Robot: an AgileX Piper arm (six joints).
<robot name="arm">
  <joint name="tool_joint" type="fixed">
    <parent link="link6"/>
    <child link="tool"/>
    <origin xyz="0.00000 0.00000 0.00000"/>
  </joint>
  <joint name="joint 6" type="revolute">
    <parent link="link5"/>
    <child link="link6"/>
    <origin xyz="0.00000 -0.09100 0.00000" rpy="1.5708 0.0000 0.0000"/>
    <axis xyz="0 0 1"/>
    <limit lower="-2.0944" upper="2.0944"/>
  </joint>
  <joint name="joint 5" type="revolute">
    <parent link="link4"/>
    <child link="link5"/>
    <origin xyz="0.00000 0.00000 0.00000" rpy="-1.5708 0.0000 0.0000"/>
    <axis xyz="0 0 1"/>
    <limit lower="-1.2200" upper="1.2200"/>
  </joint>
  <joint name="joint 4" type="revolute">
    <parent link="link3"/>
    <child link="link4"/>
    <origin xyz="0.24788 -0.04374 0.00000" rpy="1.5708 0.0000 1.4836"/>
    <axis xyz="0 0 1"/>
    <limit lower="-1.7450" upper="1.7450"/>
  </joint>
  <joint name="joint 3" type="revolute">
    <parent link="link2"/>
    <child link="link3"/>
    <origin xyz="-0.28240 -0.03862 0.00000"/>
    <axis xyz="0 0 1"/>
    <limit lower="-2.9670" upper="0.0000"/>
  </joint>
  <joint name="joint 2" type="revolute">
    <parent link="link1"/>
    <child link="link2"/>
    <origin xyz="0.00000 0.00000 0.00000" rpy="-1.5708 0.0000 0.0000"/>
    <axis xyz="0 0 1"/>
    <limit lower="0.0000" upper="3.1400"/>
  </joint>
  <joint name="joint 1" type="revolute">
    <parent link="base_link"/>
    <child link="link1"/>
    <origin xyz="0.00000 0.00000 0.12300"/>
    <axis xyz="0 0 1"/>
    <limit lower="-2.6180" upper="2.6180"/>
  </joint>
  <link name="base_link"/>
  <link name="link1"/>
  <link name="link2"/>
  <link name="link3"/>
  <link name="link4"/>
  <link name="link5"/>
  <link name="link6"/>
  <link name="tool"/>
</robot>
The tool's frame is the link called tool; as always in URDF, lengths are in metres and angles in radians.
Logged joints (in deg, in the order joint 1, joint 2, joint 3, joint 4, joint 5, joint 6), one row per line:
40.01 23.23 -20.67 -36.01 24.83 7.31
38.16 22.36 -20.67 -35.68 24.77 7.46
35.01 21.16 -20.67 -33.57 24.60 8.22
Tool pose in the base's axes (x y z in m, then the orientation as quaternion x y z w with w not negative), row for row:
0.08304 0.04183 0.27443 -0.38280 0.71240 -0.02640 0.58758
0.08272 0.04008 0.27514 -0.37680 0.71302 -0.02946 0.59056
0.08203 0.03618 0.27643 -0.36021 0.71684 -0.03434 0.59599
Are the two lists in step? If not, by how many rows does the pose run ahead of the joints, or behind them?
The pose runs 1 row behind the joints: the pose in row i belongs to the joints in row i - 1.
